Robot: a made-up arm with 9 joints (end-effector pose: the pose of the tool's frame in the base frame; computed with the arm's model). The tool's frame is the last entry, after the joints.
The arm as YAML. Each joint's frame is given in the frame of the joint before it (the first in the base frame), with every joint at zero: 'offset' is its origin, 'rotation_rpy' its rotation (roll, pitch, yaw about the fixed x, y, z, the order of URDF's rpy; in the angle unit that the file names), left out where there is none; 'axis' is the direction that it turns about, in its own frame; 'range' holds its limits. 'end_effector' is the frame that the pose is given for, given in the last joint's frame.
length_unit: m
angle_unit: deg
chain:
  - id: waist
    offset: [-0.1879, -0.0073, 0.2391]
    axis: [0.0, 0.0, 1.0]
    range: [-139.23, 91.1]
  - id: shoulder
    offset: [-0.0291, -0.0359, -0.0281]
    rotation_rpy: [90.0, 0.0, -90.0]
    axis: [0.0, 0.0, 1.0]
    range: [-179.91, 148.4]
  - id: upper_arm
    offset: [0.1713, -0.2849, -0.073]
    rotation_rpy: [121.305, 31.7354, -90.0]
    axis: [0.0, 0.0, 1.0]
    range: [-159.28, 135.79]
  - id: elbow
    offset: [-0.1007, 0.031, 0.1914]
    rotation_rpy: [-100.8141, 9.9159, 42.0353]
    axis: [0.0, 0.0, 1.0]
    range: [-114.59, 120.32]
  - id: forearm
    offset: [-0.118, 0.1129, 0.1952]
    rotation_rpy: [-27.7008, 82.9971, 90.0]
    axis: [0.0, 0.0, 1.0]
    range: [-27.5, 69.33]
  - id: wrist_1
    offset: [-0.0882, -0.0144, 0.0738]
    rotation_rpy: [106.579, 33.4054, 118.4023]
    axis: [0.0, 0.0, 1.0]
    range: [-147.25, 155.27]
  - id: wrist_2
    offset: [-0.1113, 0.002, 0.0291]
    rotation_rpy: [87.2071, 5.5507, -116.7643]
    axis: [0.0, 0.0, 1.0]
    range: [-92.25, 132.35]
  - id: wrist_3
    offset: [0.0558, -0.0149, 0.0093]
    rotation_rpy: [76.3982, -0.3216, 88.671]
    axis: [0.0, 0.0, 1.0]
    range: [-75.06, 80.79]
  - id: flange
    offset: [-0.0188, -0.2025, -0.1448]
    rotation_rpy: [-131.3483, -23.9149, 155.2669]
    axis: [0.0, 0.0, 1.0]
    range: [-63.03, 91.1]
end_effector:
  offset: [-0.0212, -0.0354, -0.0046]
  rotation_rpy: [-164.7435, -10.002, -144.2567]
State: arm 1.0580 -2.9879 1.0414 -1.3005 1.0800 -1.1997 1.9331 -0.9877 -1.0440
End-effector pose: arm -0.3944 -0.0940 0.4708 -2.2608 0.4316 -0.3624
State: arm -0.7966 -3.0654 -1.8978 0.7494 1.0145 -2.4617 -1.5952 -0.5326 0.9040
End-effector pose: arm -0.2831 -0.0143 0.6600 -0.4898 0.3191 1.0469
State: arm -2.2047 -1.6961 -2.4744 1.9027 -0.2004 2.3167 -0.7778 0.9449 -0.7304
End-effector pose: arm -0.2099 -0.5267 0.4270 1.4601 2.5864 -0.2820
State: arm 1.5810 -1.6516 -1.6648 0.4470 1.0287 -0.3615 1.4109 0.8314 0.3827
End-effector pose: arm -0.7558 -0.1174 0.3789 1.1974 -0.4330 2.2854
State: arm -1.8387 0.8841 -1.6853 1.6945 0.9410 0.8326 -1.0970 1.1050 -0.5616
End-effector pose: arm -0.5564 -0.0270 -0.1480 -1.0589 -0.0900 -1.7853
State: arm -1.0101 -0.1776 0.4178 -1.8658 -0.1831 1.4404 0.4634 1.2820 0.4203
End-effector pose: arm -0.2692 0.0885 -0.0910 0.1652 0.5100 -0.9216
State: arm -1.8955 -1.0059 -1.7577 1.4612 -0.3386 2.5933 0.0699 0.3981 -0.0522
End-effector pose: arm 0.3363 -0.1733 0.3106 0.1429 -1.8472 1.1565
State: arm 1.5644 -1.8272 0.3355 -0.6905 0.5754 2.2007 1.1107 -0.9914 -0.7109
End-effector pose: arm -0.1578 -0.4150 0.0515 -1.2595 2.0253 0.9641
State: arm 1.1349 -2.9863 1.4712 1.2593 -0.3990 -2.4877 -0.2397 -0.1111 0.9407
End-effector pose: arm -0.1878 0.4928 0.0439 0.9467 1.3977 1.0814
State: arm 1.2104 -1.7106 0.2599 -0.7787 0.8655 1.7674 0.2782 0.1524 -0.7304
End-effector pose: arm -0.3498 -0.2574 -0.0331 -0.2406 1.2986 0.6375
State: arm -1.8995 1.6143 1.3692 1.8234 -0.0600 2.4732 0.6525 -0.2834 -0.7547
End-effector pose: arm -0.0633 -0.4537 0.1873 1.1166 -2.1409 -1.3316
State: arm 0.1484 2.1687 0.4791 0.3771 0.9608 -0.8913 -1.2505 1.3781 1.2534
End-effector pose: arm -0.0405 0.1494 0.4384 -0.2956 -1.3229 -0.6785
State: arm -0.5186 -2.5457 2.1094 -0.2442 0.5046 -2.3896 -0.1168 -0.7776 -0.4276
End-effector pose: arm 0.1732 0.2644 0.0374 0.7754 1.0432 2.4975
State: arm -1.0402 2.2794 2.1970 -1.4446 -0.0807 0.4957 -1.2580 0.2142 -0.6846
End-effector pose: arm 0.0236 -0.2493 0.5645 -1.3588 2.4254 -0.3209
